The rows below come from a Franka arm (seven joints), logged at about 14 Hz.
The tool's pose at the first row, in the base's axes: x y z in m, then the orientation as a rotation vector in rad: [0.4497, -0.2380, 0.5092, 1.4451, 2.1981, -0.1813]
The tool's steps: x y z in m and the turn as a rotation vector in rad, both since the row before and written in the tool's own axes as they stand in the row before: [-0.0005, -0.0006, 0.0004, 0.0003, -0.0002, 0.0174]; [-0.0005, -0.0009, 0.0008, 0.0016, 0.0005, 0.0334]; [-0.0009, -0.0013, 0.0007, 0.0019, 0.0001, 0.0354]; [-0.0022, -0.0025, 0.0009, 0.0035, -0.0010, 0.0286]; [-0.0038, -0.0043, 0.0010, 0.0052, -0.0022, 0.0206]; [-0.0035, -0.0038, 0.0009, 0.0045, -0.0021, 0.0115]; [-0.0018, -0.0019, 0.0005, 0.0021, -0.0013, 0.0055]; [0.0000, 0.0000, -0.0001, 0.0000, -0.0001, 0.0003]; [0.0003, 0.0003, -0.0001, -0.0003, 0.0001, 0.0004]
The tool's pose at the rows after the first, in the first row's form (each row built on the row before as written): [0.4495, -0.2388, 0.5090, 1.4638, 2.1847, -0.1758]; [0.4491, -0.2399, 0.5084, 1.5003, 2.1595, -0.1657]; [0.4484, -0.2414, 0.5080, 1.5386, 2.1320, -0.1555]; [0.4469, -0.2445, 0.5077, 1.5699, 2.1090, -0.1502]; [0.4440, -0.2496, 0.5077, 1.5932, 2.0917, -0.1504]; [0.4414, -0.2542, 0.5077, 1.6067, 2.0817, -0.1529]; [0.4401, -0.2565, 0.5077, 1.6130, 2.0766, -0.1542]; [0.4401, -0.2565, 0.5078, 1.6133, 2.0763, -0.1542]; [0.4403, -0.2561, 0.5078, 1.6136, 2.0760, -0.1537]
